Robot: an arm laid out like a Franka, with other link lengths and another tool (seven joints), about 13 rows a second.
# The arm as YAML. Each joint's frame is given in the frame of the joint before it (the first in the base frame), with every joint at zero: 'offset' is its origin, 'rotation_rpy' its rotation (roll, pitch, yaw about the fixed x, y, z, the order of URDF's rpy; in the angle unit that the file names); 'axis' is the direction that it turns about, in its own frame. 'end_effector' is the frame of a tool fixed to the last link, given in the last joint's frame.
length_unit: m
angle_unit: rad
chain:
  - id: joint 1
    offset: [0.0, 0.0, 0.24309]
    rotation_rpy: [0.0, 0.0, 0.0]
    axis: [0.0, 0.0, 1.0]
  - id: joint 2
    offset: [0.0, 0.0, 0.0]
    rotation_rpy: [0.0, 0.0, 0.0]
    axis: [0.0, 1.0, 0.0]
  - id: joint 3
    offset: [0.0, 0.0, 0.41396]
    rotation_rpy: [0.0, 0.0, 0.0]
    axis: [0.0, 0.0, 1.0]
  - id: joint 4
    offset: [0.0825, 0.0, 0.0]
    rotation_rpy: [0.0, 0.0, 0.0]
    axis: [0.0, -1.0, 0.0]
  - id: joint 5
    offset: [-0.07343, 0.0, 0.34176]
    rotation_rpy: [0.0, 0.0, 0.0]
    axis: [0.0, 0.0, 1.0]
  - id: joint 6
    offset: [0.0, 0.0, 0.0]
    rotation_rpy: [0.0, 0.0, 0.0]
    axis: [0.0, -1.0, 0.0]
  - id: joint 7
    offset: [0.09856, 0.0, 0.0]
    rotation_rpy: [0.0, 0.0, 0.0]
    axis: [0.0, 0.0, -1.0]
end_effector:
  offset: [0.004, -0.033, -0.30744]
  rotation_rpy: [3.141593, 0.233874, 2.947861]
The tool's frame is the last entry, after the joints.
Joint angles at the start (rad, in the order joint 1, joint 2, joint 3, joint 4, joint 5, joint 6, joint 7):
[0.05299 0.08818 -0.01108 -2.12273 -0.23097 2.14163 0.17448]
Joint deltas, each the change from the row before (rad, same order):
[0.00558 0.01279 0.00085 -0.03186 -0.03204 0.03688 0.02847]
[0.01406 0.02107 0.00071 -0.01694 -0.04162 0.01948 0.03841]
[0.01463 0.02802 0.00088 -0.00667 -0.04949 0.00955 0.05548]
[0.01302 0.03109 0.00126 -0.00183 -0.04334 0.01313 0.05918]
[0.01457 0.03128 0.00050 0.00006 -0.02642 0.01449 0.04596]
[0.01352 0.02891 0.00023 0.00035 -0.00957 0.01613 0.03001]
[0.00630 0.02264 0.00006 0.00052 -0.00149 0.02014 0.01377]
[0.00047 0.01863 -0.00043 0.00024 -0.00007 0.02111 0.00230]
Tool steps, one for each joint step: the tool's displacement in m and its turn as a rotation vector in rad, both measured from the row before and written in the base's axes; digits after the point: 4 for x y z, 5 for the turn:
[-0.0025 -0.0006 -0.0146 -0.02153 0.00213 0.00542]
[-0.0010 0.0014 -0.0134 -0.03137 0.00880 0.00855]
[0.0003 0.0002 -0.0128 -0.03964 0.00836 -0.00221]
[0.0027 0.0016 -0.0128 -0.03322 0.00045 -0.00828]
[0.0027 0.0053 -0.0136 -0.01912 0.00147 -0.00519]
[0.0020 0.0077 -0.0137 -0.00533 0.00352 -0.00281]
[0.0030 0.0057 -0.0110 0.00378 -0.00016 0.00012]
[0.0034 0.0028 -0.0092 0.00646 -0.00066 0.00364]

